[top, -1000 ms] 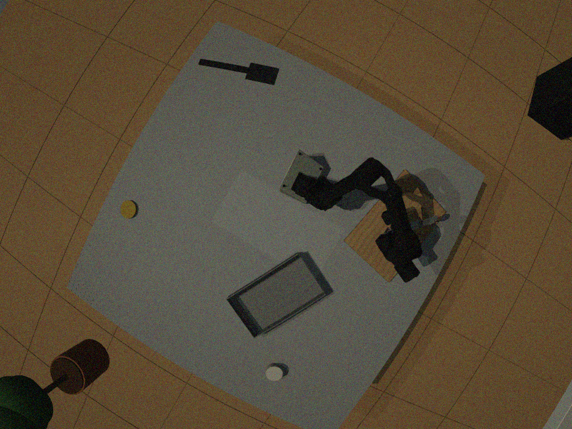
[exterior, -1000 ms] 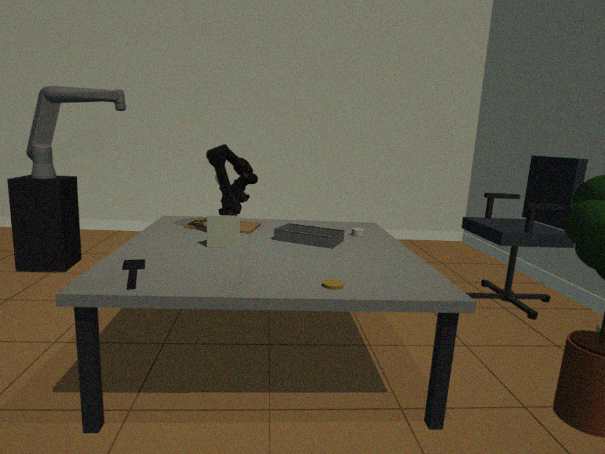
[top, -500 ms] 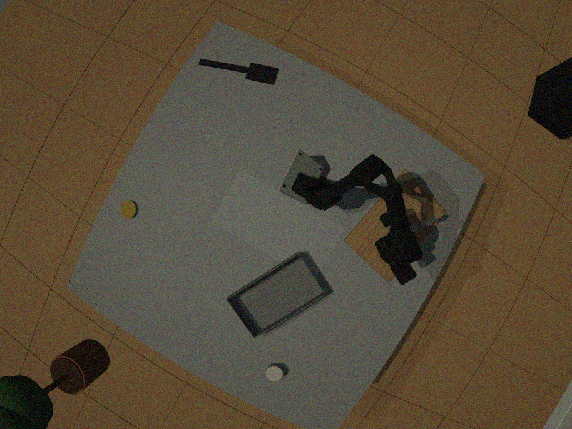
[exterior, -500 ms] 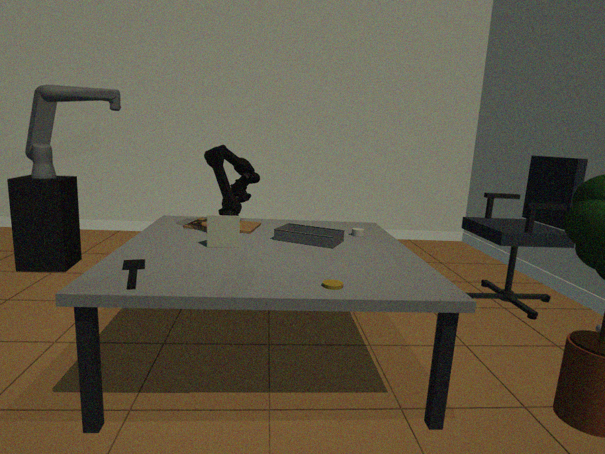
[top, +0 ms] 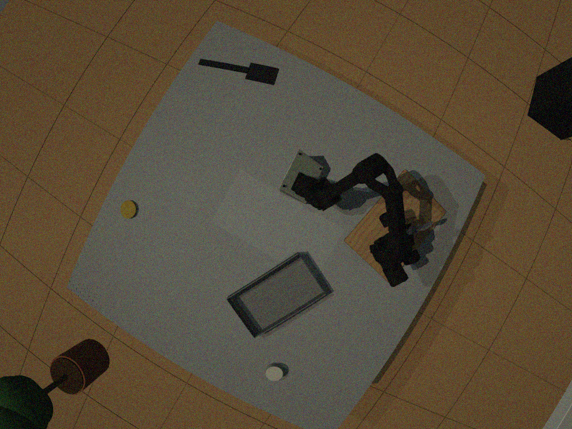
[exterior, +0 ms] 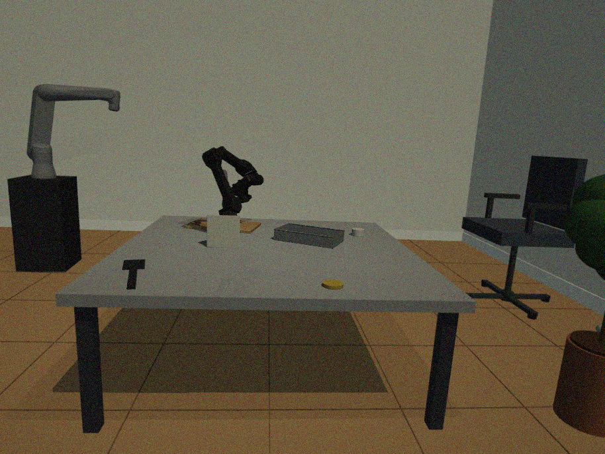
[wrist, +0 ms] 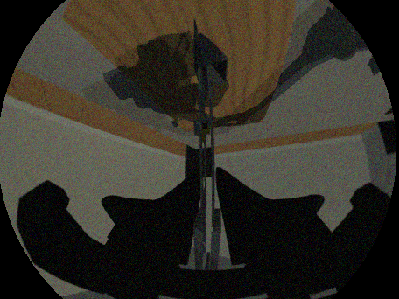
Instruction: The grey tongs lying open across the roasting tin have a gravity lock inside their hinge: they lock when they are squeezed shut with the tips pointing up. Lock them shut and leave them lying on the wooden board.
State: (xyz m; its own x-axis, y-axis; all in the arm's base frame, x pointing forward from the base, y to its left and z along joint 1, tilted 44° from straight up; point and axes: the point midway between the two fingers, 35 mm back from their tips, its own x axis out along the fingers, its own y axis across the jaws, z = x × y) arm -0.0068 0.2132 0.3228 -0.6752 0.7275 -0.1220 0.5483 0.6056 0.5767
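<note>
Now: the wooden board 15 cm below my gripper tip. Round my gripper tip: black spatula: 30 cm behind, 79 cm to the right, 15 cm below; then roasting tin: 42 cm ahead, 30 cm to the right, 13 cm below; then white disc: 71 cm ahead, 18 cm to the right, 14 cm below.
</note>
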